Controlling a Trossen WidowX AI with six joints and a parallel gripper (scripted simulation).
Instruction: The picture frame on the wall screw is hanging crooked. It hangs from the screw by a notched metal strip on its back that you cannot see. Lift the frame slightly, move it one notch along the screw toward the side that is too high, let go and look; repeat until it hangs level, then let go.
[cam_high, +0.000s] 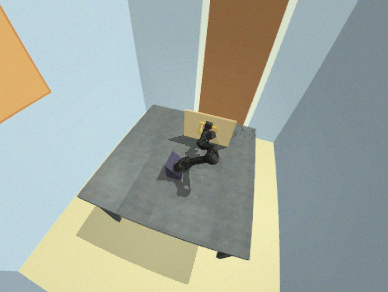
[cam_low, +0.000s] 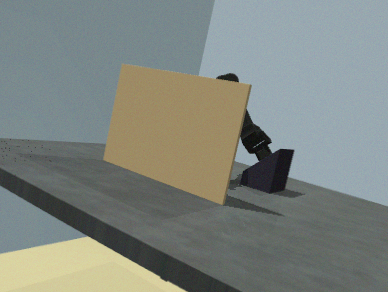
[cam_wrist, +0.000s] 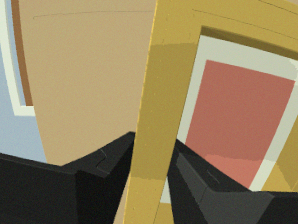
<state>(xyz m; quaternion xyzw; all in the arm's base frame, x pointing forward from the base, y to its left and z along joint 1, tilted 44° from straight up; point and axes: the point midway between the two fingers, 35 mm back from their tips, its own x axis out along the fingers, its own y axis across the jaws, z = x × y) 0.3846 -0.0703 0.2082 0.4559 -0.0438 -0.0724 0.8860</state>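
Right now my gripper tip is 5 cm above the picture frame. The rest, counted from my gripper tip: wall board: 7 cm below, 2 cm ahead.
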